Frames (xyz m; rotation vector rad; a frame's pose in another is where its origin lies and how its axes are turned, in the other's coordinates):
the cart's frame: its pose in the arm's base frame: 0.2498 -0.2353 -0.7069 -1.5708 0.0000 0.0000
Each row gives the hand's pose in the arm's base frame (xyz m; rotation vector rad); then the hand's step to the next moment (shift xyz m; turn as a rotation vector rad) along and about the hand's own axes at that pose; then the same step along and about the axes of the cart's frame.
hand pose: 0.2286 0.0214 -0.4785 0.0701 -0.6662 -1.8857
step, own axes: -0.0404 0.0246 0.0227 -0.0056 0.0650 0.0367
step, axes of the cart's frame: 0.0295 -0.0205 0.0382 0.0441 -0.0604 0.0031
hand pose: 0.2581 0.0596 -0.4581 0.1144 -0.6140 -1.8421
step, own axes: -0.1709 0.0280 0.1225 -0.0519 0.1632 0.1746
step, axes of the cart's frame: 0.0403 -0.0810 0.1919 0.0939 -0.2143 0.0713
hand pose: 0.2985 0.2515 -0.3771 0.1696 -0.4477 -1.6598
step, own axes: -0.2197 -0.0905 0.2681 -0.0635 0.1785 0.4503
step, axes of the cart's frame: -0.1493 -0.1772 0.2732 0.0090 -0.4697 0.1341
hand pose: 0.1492 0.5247 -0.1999 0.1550 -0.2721 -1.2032
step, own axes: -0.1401 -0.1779 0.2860 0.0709 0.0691 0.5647
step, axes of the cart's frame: -0.2889 -0.2096 0.0753 -0.0776 -0.5674 -0.0273
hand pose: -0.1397 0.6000 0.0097 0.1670 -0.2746 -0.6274
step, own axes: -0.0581 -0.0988 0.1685 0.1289 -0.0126 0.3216
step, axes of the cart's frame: -0.1508 -0.1251 -0.0560 -0.0044 -0.3287 -0.1100
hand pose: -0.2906 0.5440 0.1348 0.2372 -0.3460 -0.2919
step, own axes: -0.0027 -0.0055 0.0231 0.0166 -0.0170 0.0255
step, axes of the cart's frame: -0.0122 -0.0188 -0.0084 0.0016 -0.0235 -0.0257
